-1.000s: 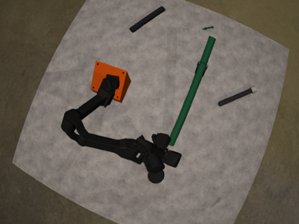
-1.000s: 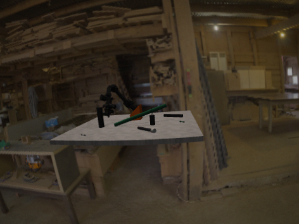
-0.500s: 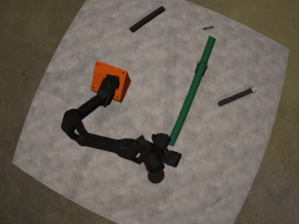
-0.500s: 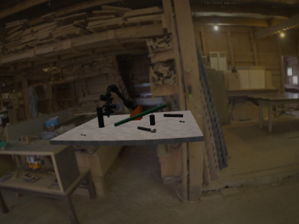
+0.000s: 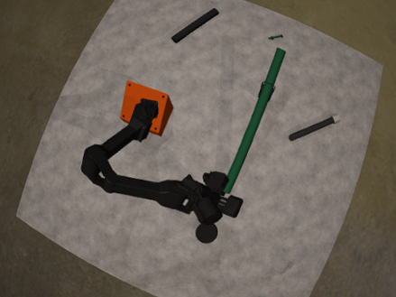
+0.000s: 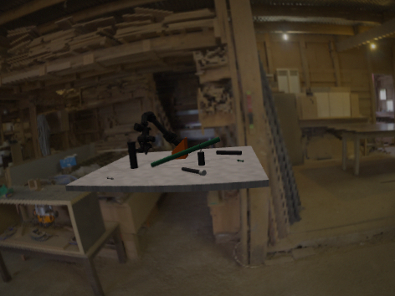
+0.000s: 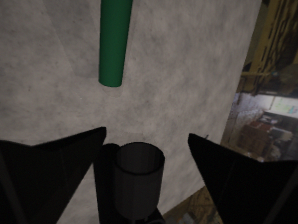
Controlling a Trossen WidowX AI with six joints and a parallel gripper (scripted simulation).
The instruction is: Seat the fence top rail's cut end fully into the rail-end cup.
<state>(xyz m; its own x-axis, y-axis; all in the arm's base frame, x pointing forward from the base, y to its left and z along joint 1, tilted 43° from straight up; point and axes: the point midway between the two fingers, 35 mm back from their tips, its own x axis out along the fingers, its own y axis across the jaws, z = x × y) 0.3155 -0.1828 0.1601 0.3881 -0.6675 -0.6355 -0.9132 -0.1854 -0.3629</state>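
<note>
The black rail-end cup lies 4 cm to the right of my gripper tip, 2 cm behind it and 2 cm above it. The rest, counted from my gripper tip: short post 42 cm to the left, 5 cm ahead, 1 cm below; then green screw 71 cm to the left, 11 cm below, 5 cm ahead; then black bar 66 cm to the left, 29 cm behind, 10 cm below.
</note>
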